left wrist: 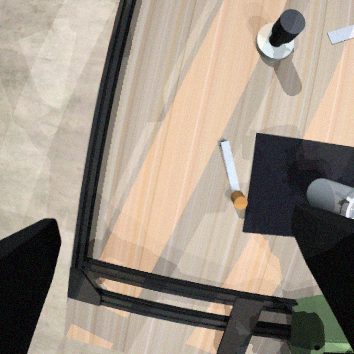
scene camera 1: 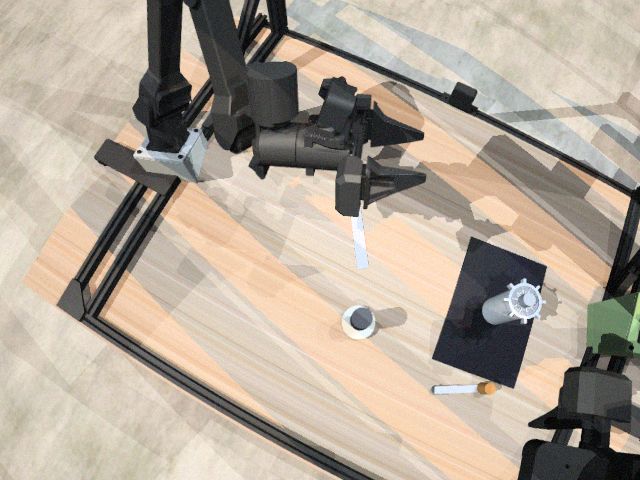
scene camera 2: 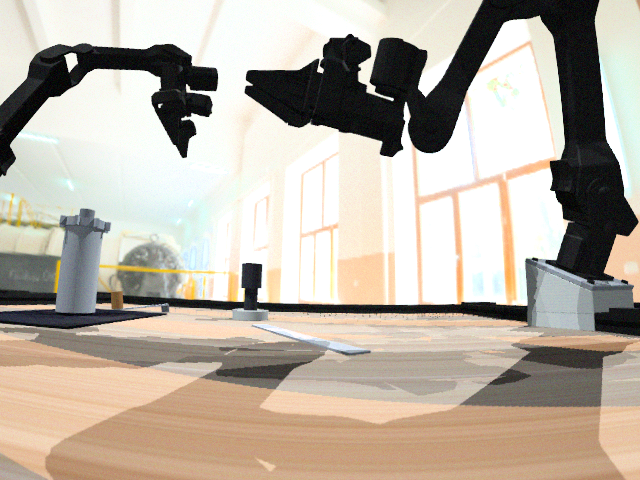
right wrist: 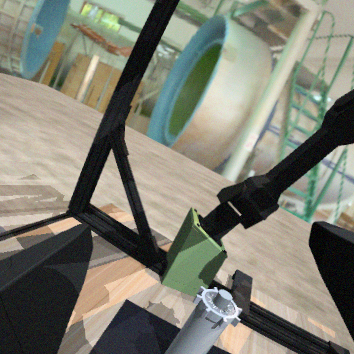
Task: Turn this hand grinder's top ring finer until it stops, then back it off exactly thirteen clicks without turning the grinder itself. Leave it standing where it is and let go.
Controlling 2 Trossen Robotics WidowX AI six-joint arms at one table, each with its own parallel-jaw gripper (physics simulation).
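Where they show: left gripper, fingertip midpoint: [left wrist: 177, 224] [scene camera 2: 180, 151]; right gripper, fingertip midpoint: [scene camera 1: 425, 156] [scene camera 2: 245, 82] [right wrist: 202, 235]; left arm's base at its link origin: [right wrist: 208, 230]; right arm's base at its link origin: [scene camera 1: 168, 141] [scene camera 2: 578, 271].
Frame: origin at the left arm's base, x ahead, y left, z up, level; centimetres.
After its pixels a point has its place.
Note:
The grey hand grinder [scene camera 1: 495, 311] {x 26.4, y -0.1, z -6.8 cm} [scene camera 2: 78, 273] {x 25.1, y -3.5, z -7.6 cm} [left wrist: 322, 194] {x 25.3, y 1.0, z -7.4 cm} [right wrist: 196, 332] {x 26.3, y -2.6, z -4.4 cm} stands upright on the dark mat [scene camera 1: 462, 335] {x 29.8, y 3.9, z -13.1 cm} [left wrist: 272, 210] {x 22.2, y 7.0, z -13.1 cm} [right wrist: 125, 330] {x 21.4, y -10.1, z -13.1 cm}. Its toothed top ring [scene camera 1: 537, 305] {x 22.0, y -0.8, z -0.3 cm} [scene camera 2: 85, 224] {x 25.3, y -3.8, z -1.1 cm} sits around a short central stub. In the left wrist view a finger partly hides the ring. My left gripper [scene camera 2: 184, 153] {x 32.3, y 19.9, z 20.8 cm} [left wrist: 177, 224] {x 32.3, y 19.9, z 20.8 cm} is open and empty, high above the table, apart from the grinder. My right gripper [scene camera 1: 424, 156] {x 44.9, y -14.1, z 15.8 cm} [scene camera 2: 246, 82] {x 44.9, y -14.1, z 15.8 cm} is open and empty, also high and apart from the grinder.
A flat crank with an orange knob [scene camera 1: 486, 388] {x 25.7, y 12.6, z -9.9 cm} [scene camera 2: 117, 299] {x 25.5, y 11.8, z -11.4 cm} [left wrist: 239, 200] {x 25.3, y 12.8, z -10.0 cm} lies beside the mat. A black-handled piece on a pale round base [scene camera 1: 358, 321] {x 49.2, y 4.9, z -4.4 cm} [scene camera 2: 251, 289] {x 48.7, y 3.2, z -8.6 cm} [left wrist: 282, 37] {x 47.2, y 5.1, z -6.5 cm} stands farther off, near a pale strip [scene camera 1: 359, 245] {x 50.3, y -9.8, z -13.2 cm} [scene camera 2: 315, 341] {x 52.7, y -20.4, z -13.2 cm} [left wrist: 342, 35] {x 49.5, y -8.1, z -13.2 cm}. A black frame edges the table.

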